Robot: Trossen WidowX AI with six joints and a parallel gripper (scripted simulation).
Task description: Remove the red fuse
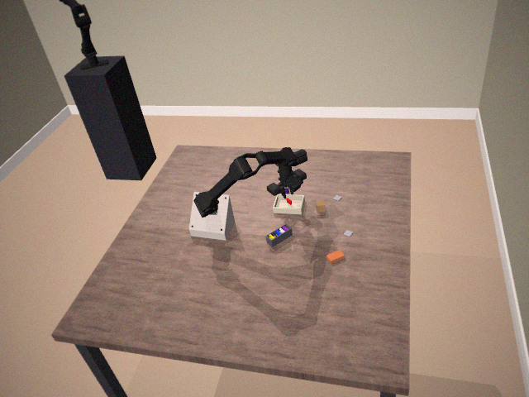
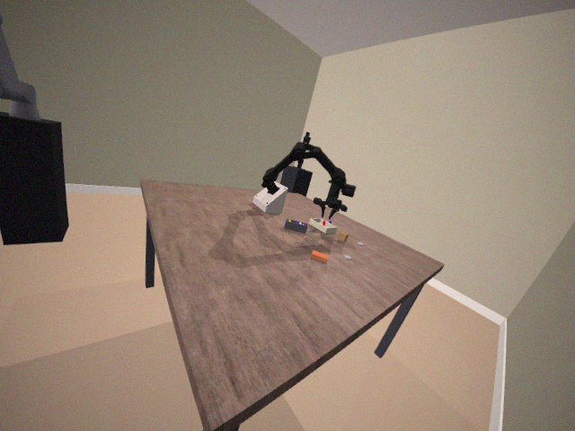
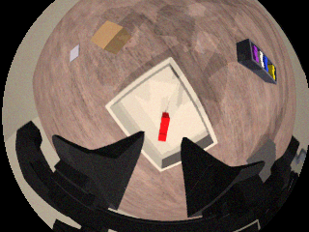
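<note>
Now: the red fuse 3 cm below my gripper tip. From my gripper tip the other things lie so: cream tray (5 cm below); then tan cube (15 cm ahead, 1 cm to the right, 4 cm below); then small purple object (3 cm behind, 10 cm to the left, 5 cm below).
</note>
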